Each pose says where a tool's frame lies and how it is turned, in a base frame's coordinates. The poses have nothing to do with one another.
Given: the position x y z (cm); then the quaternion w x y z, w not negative.
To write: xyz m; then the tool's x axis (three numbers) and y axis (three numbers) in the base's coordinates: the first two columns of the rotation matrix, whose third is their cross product. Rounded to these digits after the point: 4 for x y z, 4 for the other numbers.
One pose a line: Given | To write
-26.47 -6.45 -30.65 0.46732 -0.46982 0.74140 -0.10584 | -0.2647 -0.0645 -0.3065 -0.1218 -0.7956 -0.5935 -0.5977 0.5361 -0.5961
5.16 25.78 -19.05 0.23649 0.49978 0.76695 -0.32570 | 0.0516 0.2578 -0.1905 -0.3886 0.6126 -0.6883 0.9207 0.2883 -0.2632
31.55 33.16 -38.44 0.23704 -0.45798 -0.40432 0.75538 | 0.3155 0.3316 -0.3844 -0.4681 0.7284 -0.5002 0.0122 -0.5607 -0.8279
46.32 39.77 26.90 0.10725 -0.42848 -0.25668 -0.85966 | 0.4632 0.3977 0.2690 -0.6098 0.0356 0.7918 0.4044 -0.8452 0.3494
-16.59 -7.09 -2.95 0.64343 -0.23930 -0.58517 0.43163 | -0.1659 -0.0709 -0.0295 -0.0575 0.8355 0.5465 -0.2754 0.5129 -0.8131
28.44 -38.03 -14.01 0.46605 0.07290 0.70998 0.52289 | 0.2844 -0.3803 -0.1401 -0.5550 0.5909 -0.5855 -0.3839 0.4425 0.8104
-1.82 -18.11 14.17 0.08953 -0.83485 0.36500 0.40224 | -0.0182 -0.1811 0.1417 0.4100 -0.5374 -0.7370 -0.6815 -0.7175 0.1441
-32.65 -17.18 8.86 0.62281 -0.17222 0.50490 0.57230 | -0.3265 -0.1718 0.0886 -0.1649 0.5390 -0.8260 -0.8868 0.2856 0.3634
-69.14 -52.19 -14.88 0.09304 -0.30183 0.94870 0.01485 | -0.6914 -0.5219 -0.1488 -0.8005 -0.5699 -0.1855 -0.5754 0.8174 -0.0280
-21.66 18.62 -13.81 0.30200 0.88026 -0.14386 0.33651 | -0.2166 0.1862 -0.1381 0.7321 -0.0500 0.6793 -0.4565 -0.7762 0.4349
